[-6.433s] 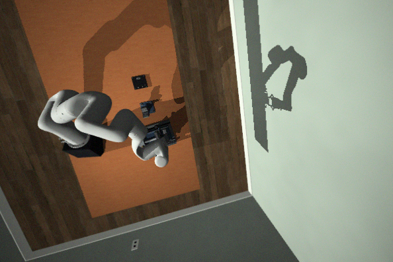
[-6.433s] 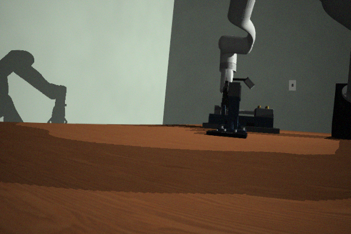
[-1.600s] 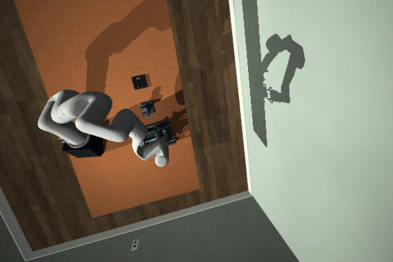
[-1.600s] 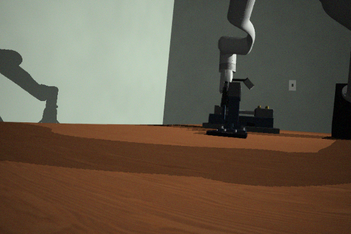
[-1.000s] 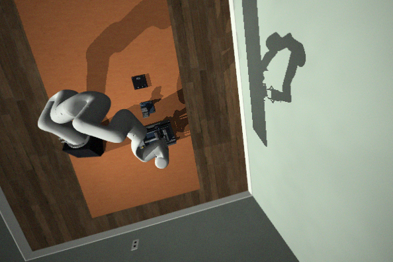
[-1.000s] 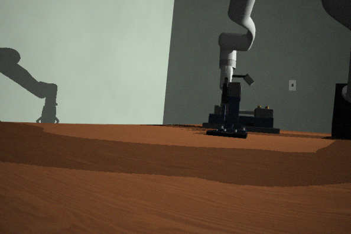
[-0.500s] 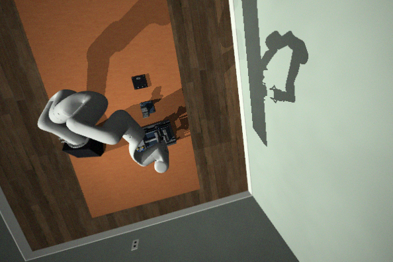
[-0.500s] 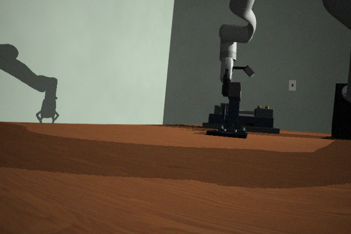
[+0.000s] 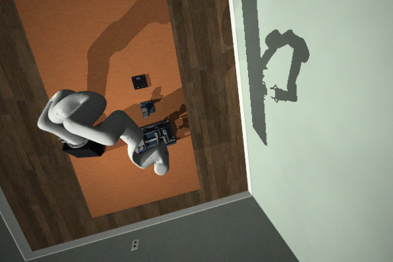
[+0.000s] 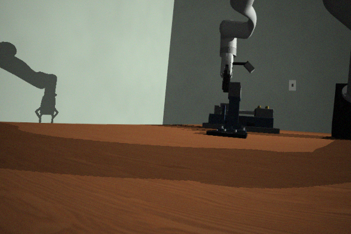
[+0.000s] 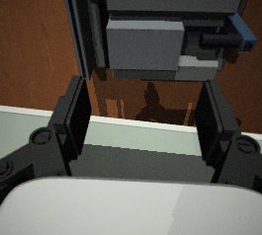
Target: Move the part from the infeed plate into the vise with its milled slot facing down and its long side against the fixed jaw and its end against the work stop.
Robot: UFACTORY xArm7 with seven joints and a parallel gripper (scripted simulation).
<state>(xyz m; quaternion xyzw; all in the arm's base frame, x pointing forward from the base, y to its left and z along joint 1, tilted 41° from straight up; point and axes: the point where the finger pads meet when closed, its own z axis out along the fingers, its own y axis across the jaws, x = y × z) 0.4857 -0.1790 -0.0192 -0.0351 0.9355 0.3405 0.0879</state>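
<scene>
Right now the grey part is 90 mm below my hand. Round my hand: grey jaw 40 mm behind, 20 mm to the left, 100 mm below; then dark rail 60 mm behind, 80 mm to the right, 150 mm below; then work stop 10 mm behind, 70 mm to the left, 90 mm below.
</scene>
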